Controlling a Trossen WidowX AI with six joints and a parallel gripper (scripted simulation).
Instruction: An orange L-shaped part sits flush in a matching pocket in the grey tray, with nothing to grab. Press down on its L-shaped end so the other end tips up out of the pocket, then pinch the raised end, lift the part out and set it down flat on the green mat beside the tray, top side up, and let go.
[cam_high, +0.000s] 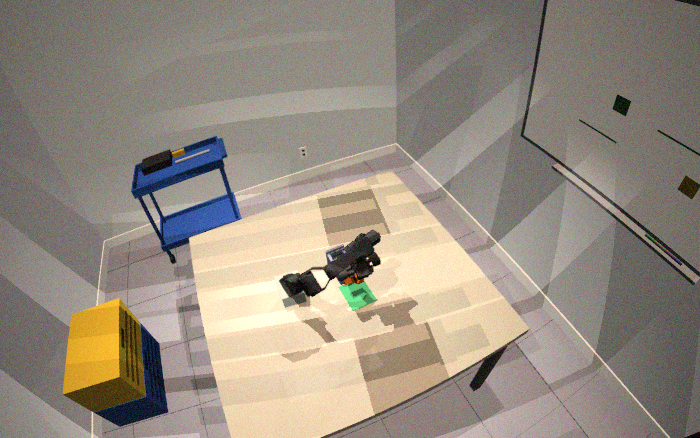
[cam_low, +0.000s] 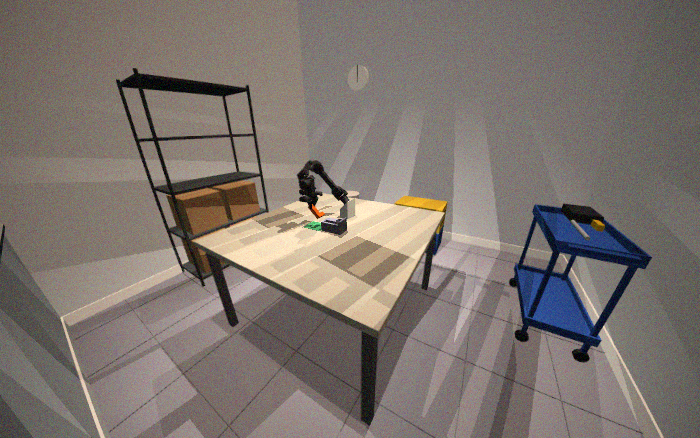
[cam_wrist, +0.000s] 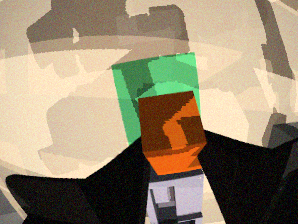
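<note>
The green mat is 20 mm to the left of my gripper tip and 150 mm below it. The rest, counted from my gripper tip: orange L-shaped part 10 mm behind, 30 mm to the left, 30 mm below.
</note>
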